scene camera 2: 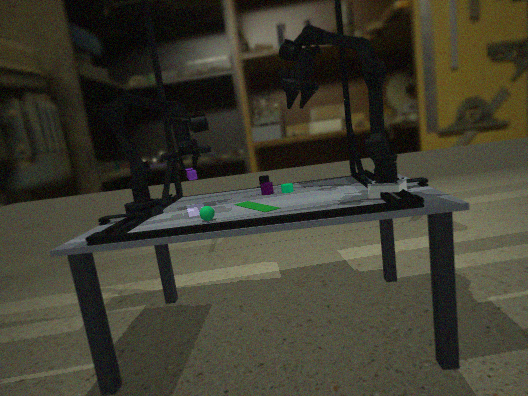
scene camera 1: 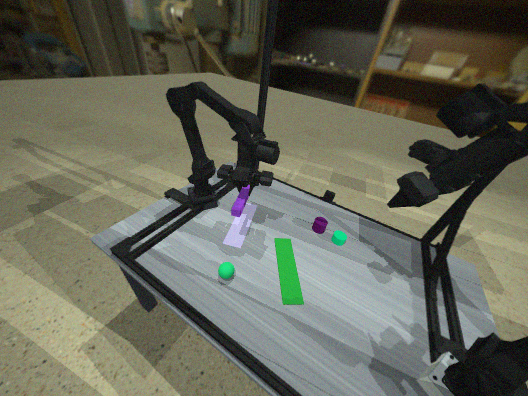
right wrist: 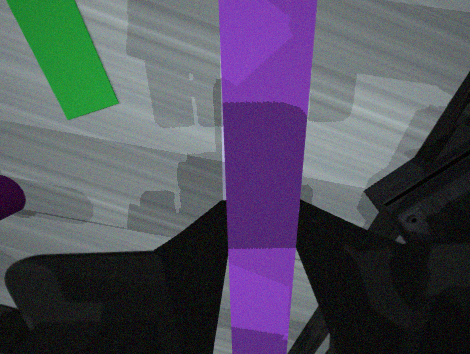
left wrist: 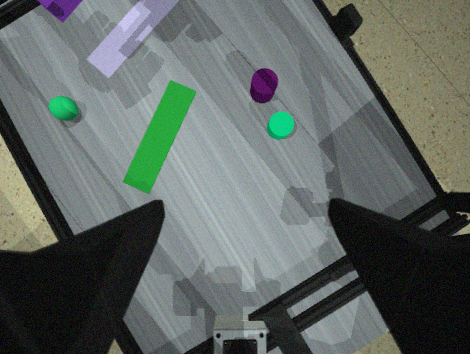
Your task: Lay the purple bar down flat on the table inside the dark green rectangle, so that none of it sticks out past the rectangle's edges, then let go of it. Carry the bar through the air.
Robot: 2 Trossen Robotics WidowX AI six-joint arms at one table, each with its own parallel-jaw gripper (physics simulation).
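Frame: origin at the left arm's base, x ahead, y left, z up, level; metres.
Where they show: left gripper, fingertip midpoint: (scene camera 2: 295, 108) (scene camera 1: 400, 201) (left wrist: 246, 206); right gripper, fingertip midpoint: (scene camera 1: 245, 194) (right wrist: 258, 207); left arm's base, origin of the base link: (scene camera 2: 387, 181) (scene camera 1: 463, 388); right arm's base, origin of the base link: (scene camera 2: 142, 201) (scene camera 1: 202, 191).
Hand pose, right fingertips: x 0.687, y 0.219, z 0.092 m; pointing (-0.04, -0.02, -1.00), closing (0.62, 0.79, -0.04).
Note:
Each offset is from my right fingertips to the top centre of the thing. "pt": to the spot under its first point.
The purple bar {dy +0.004, dx -0.005, dz +0.021 m} (scene camera 1: 240, 203) (scene camera 2: 191, 174) (left wrist: 60, 6) (right wrist: 265, 175) is held in the air, roughly level, above the lavender rectangle. My right gripper (scene camera 1: 245, 187) (right wrist: 258, 207) is shut on it; the bar runs lengthwise between the fingers in the right wrist view. The dark green rectangle {pt dy -0.047, dx -0.275, dz -0.138 m} (scene camera 1: 289, 272) (scene camera 2: 257, 206) (left wrist: 160, 137) (right wrist: 62, 57) lies flat on the table with no object on it, right of the bar in scene camera 1 and turned at an angle to it. My left gripper (scene camera 1: 401, 178) (scene camera 2: 296, 106) (left wrist: 246, 206) is open and empty, high above the table.
A pale lavender rectangle {pt dy +0.043, dx -0.065, dz -0.137 m} (scene camera 1: 239, 235) (left wrist: 107, 57) lies under the bar. A green ball {dy +0.143, dx -0.196, dz -0.089 m} (scene camera 1: 226, 270) (scene camera 2: 207, 213) (left wrist: 63, 108) is near the front edge. A dark purple cylinder {dy -0.275, dx -0.158, dz -0.092 m} (scene camera 1: 320, 225) (scene camera 2: 267, 188) (left wrist: 264, 85) and a teal cylinder {dy -0.309, dx -0.240, dz -0.106 m} (scene camera 1: 339, 237) (scene camera 2: 287, 188) (left wrist: 281, 125) stand behind the green rectangle.

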